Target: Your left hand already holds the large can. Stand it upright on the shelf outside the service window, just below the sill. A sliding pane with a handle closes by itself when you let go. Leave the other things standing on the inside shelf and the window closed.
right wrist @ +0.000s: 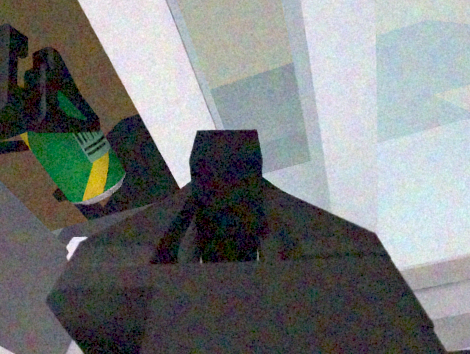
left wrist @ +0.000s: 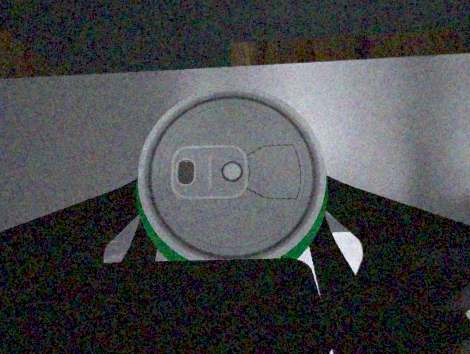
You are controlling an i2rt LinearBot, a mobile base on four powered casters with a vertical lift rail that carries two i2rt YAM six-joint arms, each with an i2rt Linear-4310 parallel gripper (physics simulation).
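Frame: origin at the left arm's base, x ahead, y left, z up, level; metres.
Seen in the pictures: left gripper, between the fingertips: [right wrist: 71, 133] [left wrist: 232, 179]; right gripper, between the fingertips: [right wrist: 228, 185].
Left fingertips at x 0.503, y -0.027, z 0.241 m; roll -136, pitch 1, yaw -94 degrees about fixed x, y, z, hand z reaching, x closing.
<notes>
Pixels of each thing's middle, then the offset from my left fingertips to it. "spot": a spot on its surface instead. Level surfaces: height alone.
- large can, middle of its body: [left wrist: 232, 200] [right wrist: 70, 143] dx -0.009, dy +0.001, dz -0.008 m
- black handle, a spot on its surface: [right wrist: 226, 152] spot: dx -0.174, dy -0.173, dz +0.014 m
- pale surface, height of its surface: dz -0.260 m
The large can [left wrist: 233, 172] [right wrist: 75, 162] is green with a silver lid. My left gripper [left wrist: 232, 179] [right wrist: 71, 133] is shut on its sides. In the left wrist view its lid faces the camera, with a pale flat surface beyond it; the gap under the can is hidden. In the right wrist view its lower end shows below my left fingers, left of a white upright strip of the window frame [right wrist: 135, 65]. My right gripper [right wrist: 228, 185] is shut on the black handle [right wrist: 226, 152] of the sliding pane, whose see-through panels are partly hidden.
The pale surface [left wrist: 65, 130] ends in a straight edge beyond the can, with brown wood [left wrist: 330, 50] past it. In the right wrist view, a white surface [right wrist: 425, 200] lies at the right behind the glass, and a grey surface [right wrist: 25, 270] fills the lower left.
</notes>
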